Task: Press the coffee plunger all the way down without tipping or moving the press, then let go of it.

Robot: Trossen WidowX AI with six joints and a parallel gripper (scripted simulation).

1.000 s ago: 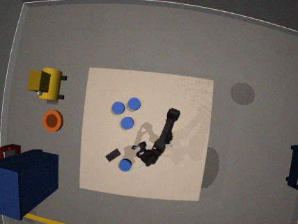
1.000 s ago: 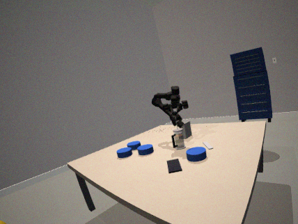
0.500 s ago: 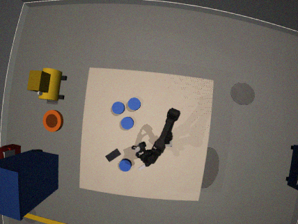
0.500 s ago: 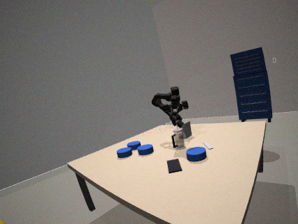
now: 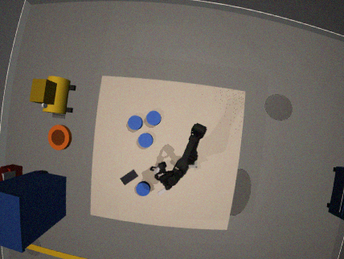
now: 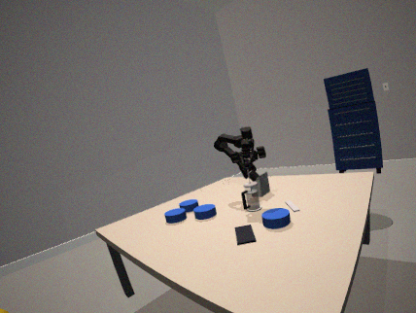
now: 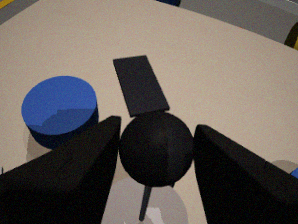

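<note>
Now: gripper tip 1 cm to the left of the coffee press and 13 cm above it. From my gripper tip the other things lie so: flat black slab: 26 cm ahead, 9 cm to the left, 24 cm below; small white bar: 6 cm behind, 19 cm to the left, 24 cm below.
</note>
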